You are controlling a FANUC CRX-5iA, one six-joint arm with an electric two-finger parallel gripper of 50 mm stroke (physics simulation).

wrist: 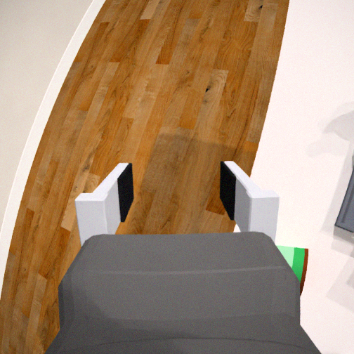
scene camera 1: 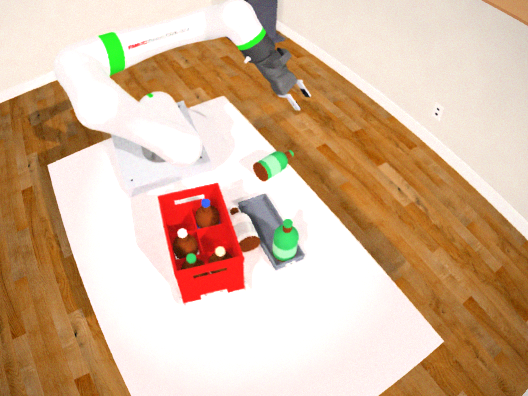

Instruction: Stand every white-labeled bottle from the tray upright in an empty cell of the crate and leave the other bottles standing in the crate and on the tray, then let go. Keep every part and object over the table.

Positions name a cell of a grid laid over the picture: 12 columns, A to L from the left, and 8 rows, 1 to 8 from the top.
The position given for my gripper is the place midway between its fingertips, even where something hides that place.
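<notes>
A green bottle (scene camera 1: G5) is in the scene. I can see my gripper (scene camera 1: G3) too, and from the wrist I find the gripper (wrist: F5) again.
</notes>
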